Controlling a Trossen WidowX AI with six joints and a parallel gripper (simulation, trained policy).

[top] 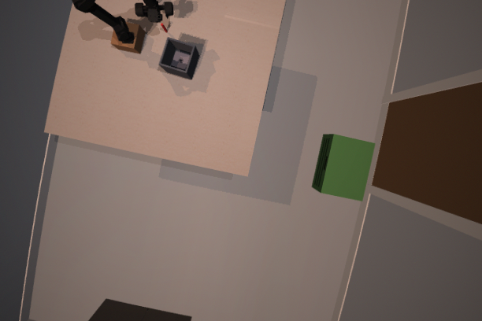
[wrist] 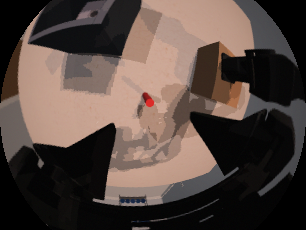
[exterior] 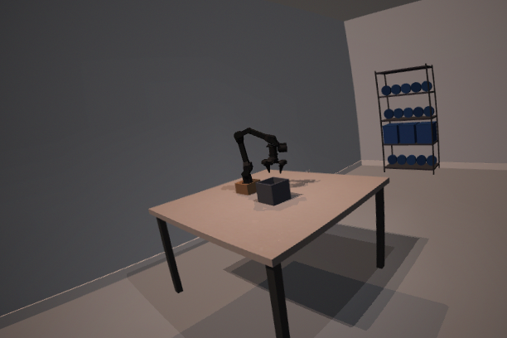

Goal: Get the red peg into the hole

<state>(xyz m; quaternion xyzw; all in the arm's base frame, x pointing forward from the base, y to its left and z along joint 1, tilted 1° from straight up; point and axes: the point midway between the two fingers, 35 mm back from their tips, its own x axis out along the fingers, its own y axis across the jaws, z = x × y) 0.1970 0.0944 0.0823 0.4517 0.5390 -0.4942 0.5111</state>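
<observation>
The red peg lies 9 cm below my gripper tip and 1 cm to the right of it. Also, from my gripper tip: grey plate (20 cm to the right, 11 cm ahead, 9 cm below).
</observation>
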